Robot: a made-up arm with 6 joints. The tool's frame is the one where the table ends. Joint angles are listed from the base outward.
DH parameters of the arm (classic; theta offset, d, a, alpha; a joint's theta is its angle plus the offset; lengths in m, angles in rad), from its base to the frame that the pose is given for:
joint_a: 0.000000 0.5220 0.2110 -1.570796
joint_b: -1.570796 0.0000 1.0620 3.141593
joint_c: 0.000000 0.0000 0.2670 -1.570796
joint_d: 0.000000 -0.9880 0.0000 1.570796
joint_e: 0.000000 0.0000 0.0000 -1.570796
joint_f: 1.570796 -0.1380 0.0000 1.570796
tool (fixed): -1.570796 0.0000 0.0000 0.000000
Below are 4 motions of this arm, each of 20 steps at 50 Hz.
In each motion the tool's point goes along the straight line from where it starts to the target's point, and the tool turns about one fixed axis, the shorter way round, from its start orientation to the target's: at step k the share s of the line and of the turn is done. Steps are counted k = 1, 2, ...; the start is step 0. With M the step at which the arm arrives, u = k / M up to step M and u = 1 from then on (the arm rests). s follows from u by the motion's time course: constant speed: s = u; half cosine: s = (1 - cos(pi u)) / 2; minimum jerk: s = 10 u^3 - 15 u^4 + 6 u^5.
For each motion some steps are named. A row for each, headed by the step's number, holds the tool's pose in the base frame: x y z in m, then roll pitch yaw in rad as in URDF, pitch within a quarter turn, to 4 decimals.
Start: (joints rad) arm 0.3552 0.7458 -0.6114 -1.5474 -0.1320 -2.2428
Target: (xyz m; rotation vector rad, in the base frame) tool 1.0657 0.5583 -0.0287 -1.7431 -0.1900 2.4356
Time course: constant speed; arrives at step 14
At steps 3, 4, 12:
3: 1.2773 0.5239 0.1976 -1.5766 1.3578 1.3432
4: 1.2580 0.5270 0.1771 -1.4347 1.3608 1.5041
12: 1.1042 0.5520 0.0125 -0.6103 1.2434 2.4822

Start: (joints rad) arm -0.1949 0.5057 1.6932 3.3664 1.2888 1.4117
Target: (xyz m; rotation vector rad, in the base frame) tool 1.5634 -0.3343 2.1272 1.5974 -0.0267 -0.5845
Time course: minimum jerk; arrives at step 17
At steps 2, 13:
2: 0.9654 -0.2206 2.4501 1.6450 0.0958 -0.4112
13: 1.5097 -0.3241 2.1562 1.5742 0.3330 -0.3922

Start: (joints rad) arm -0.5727 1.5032 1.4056 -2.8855 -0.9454 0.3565
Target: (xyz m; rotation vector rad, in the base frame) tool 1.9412 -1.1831 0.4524 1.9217 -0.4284 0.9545
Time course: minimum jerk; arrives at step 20
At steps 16, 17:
16: 1.9451 -1.1876 0.4762 2.0415 -0.8698 0.1065
17: 1.9430 -1.1852 0.4633 2.0284 -0.8701 0.1198

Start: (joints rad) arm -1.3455 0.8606 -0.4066 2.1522 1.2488 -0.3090
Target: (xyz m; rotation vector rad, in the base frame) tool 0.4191 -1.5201 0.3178 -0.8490 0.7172 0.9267
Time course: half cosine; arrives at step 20
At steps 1, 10, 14, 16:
1: 0.4440 -1.4487 0.2884 0.0210 0.4783 0.6963
10: 0.4316 -1.4842 0.3030 -0.2401 0.7170 0.7588
14: 0.4243 -1.5053 0.3117 -0.4167 0.8627 0.7578
16: 0.4215 -1.5132 0.3150 -0.4916 0.9171 0.7464

